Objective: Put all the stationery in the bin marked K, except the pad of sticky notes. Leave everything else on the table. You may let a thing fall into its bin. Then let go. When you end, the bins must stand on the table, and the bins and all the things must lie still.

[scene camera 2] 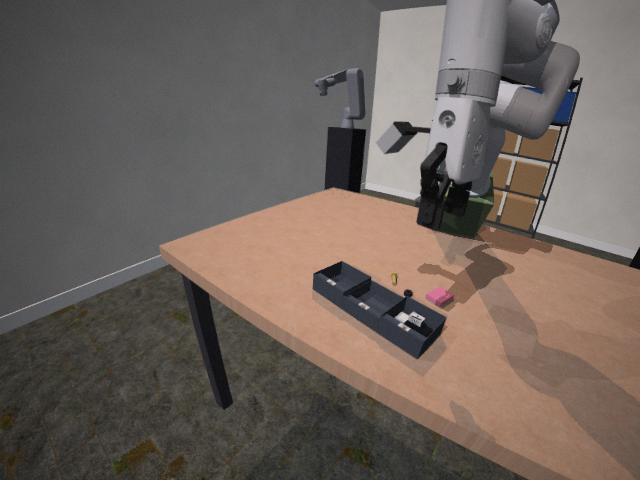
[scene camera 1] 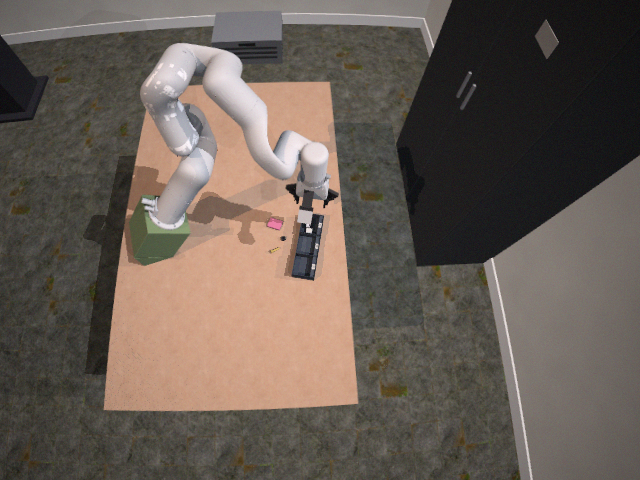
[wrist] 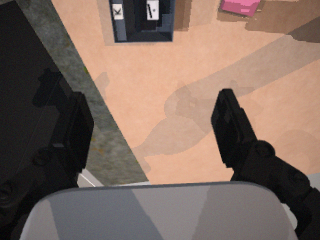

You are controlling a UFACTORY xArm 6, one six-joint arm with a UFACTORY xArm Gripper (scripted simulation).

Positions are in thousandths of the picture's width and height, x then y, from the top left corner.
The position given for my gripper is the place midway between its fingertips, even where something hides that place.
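I see my gripper (scene camera 2: 690, 459); I also see the gripper (scene camera 1: 487, 422) and, from the wrist, the gripper (wrist: 477, 440).
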